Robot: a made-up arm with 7 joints. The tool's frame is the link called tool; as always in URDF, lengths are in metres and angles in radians. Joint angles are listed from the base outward.
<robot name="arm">
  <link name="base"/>
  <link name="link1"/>
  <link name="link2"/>
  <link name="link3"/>
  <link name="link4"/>
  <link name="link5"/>
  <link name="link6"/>
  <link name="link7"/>
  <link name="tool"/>
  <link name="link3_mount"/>
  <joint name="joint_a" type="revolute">
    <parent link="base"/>
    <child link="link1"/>
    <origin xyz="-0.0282 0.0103 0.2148" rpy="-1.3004 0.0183 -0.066"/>
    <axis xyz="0 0 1"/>
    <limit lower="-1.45" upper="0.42"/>
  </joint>
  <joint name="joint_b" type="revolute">
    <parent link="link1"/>
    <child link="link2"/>
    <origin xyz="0.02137 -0.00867 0.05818" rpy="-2.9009 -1.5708 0"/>
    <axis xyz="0 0 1"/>
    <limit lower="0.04" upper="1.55"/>
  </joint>
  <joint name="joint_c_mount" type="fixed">
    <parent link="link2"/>
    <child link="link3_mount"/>
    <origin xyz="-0.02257 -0.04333 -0.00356" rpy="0 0 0"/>
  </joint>
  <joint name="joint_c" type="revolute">
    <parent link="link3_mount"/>
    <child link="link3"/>
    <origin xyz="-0.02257 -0.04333 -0.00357" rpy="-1.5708 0 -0.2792"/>
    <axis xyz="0 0 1"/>
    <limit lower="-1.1" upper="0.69"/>
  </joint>
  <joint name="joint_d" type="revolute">
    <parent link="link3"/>
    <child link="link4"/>
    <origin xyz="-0.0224 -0.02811 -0.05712" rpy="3.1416 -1.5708 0"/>
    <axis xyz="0 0 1"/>
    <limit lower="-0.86" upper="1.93"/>
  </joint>
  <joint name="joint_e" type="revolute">
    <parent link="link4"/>
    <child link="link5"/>
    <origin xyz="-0.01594 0.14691 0.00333" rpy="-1.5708 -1.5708 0"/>
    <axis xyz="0 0 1"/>
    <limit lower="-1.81" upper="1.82"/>
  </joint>
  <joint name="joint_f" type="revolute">
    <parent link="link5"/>
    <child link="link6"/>
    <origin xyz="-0.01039 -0.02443 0.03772" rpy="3.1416 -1.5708 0"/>
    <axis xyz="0 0 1"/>
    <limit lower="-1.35" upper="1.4"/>
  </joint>
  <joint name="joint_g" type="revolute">
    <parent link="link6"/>
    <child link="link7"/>
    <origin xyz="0.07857 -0.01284 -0.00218" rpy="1.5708 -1.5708 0"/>
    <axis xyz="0 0 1"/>
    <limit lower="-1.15" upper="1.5"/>
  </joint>
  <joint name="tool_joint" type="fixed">
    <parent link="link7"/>
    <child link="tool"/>
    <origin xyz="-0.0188 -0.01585 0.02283" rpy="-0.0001 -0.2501 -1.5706"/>
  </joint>
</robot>
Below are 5 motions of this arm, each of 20 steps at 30 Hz.
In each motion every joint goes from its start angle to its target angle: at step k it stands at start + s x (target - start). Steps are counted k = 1, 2, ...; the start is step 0. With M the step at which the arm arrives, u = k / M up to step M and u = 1 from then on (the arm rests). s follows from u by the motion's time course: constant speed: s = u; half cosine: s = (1 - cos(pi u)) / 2; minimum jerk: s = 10 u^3 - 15 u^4 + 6 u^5.
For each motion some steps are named. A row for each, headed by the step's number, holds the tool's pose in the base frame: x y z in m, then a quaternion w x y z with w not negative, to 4 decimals.
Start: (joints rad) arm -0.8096 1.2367 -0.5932 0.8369 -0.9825 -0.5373 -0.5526
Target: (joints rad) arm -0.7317 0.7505 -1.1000 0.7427 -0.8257 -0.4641 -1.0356
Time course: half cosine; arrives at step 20
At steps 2, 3, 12, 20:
2: 0.2966 0.2348 0.1396 0.9437 0.2301 -0.1494 -0.1849
3: 0.2966 0.2298 0.1323 0.9434 0.2247 -0.1391 -0.2005
12: 0.2629 0.1166 0.0091 0.8555 0.0940 0.0409 -0.5076
20: 0.2189 0.0477 -0.0375 0.7374 0.0095 0.1162 -0.6653

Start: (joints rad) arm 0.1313 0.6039 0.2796 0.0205 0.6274 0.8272 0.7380
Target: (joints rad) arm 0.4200 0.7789 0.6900 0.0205 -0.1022 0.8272 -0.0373
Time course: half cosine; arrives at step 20
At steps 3, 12, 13, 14, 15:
3: 0.1922 0.2820 -0.0141 0.5514 0.6968 0.2131 0.4062
12: 0.1454 0.3318 -0.0021 0.7044 0.4625 0.3868 0.3745
13: 0.1412 0.3362 0.0015 0.7221 0.4305 0.3970 0.3682
14: 0.1377 0.3399 0.0052 0.7383 0.4007 0.4044 0.3617
15: 0.1348 0.3430 0.0089 0.7525 0.3740 0.4093 0.3553

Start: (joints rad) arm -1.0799 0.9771 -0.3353 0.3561 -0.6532 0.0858 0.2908
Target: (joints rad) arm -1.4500 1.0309 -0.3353 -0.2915 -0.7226 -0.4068 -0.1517
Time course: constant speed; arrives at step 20
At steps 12, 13, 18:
12: 0.2576 -0.0221 0.3791 0.7669 0.1333 -0.5869 -0.2227
13: 0.2449 -0.0278 0.3849 0.7431 0.1333 -0.6080 -0.2458
18: 0.1792 -0.0501 0.4032 0.6064 0.1394 -0.6988 -0.3529

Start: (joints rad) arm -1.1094 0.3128 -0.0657 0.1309 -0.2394 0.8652 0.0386
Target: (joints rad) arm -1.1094 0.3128 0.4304 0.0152 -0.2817 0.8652 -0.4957
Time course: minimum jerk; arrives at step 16
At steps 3, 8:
3: 0.3563 -0.0618 0.2593 0.9905 0.0662 -0.0438 -0.1126
8: 0.3530 -0.0083 0.2994 0.9812 -0.0372 -0.0908 -0.1665

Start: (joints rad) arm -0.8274 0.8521 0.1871 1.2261 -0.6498 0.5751 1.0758
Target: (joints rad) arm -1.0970 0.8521 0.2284 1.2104 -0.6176 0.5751 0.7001
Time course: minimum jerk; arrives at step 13
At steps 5, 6, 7, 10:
5: 0.3094 0.2931 0.0389 0.6790 0.1013 0.3134 0.6561
6: 0.3193 0.2887 0.0513 0.7046 0.0778 0.2983 0.6391
7: 0.3291 0.2840 0.0648 0.7304 0.0536 0.2816 0.6200
10: 0.3497 0.2724 0.0988 0.7872 -0.0019 0.2381 0.5688

